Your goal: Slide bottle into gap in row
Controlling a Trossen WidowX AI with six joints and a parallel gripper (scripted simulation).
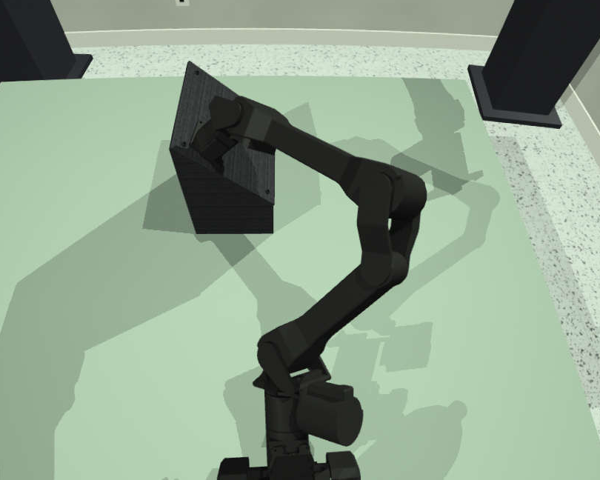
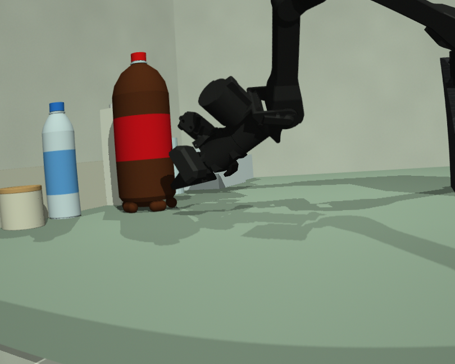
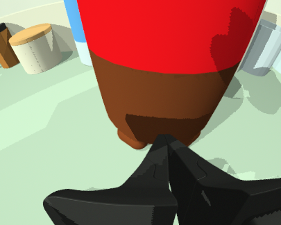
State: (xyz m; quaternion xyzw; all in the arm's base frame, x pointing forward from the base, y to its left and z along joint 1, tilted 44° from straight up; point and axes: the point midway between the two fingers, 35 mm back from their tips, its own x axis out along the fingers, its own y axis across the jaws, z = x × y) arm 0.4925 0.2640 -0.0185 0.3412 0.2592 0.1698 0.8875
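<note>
Right now the brown cola bottle is 9 cm ahead of my hand, 9 cm above it and 1 cm to the left of it. Round my hand: cream canister (24 cm to the left, 18 cm ahead, 2 cm below); then grey cup (23 cm ahead, 17 cm to the right, 4 cm below); then blue-labelled water bottle (20 cm ahead, 13 cm to the left, 5 cm above).
</note>
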